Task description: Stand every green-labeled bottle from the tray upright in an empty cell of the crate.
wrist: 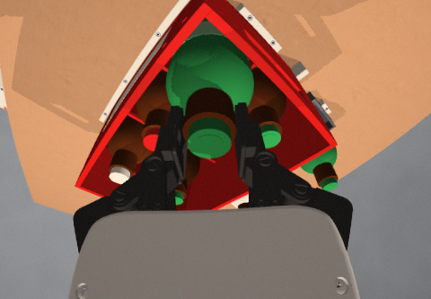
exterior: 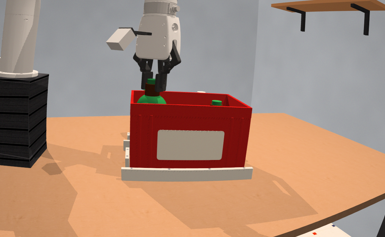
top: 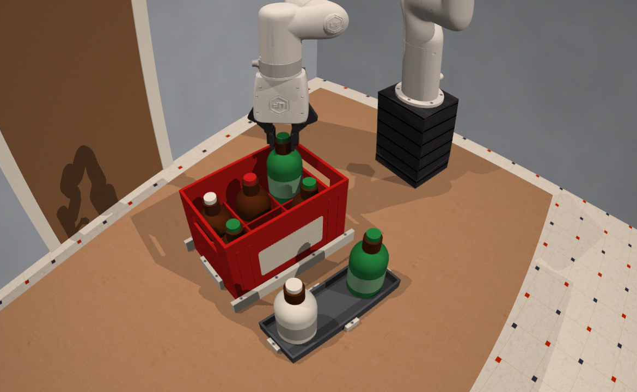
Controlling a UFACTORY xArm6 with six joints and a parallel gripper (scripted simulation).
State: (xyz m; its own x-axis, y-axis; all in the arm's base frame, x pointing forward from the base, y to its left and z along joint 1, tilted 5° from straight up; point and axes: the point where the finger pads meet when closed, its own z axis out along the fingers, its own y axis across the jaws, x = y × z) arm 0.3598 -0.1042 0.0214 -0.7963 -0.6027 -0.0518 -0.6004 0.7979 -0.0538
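Now: hand 130 mm above the crate, 90 mm short of it and 30 mm to the right of it. Also, from my hand: dark tray: 240 mm to the left, 200 mm below, 120 mm ahead; then green bottle: 250 mm to the left, 130 mm below, 40 mm ahead; then white-labeled bottle: 220 mm to the left, 200 mm ahead, 130 mm below.
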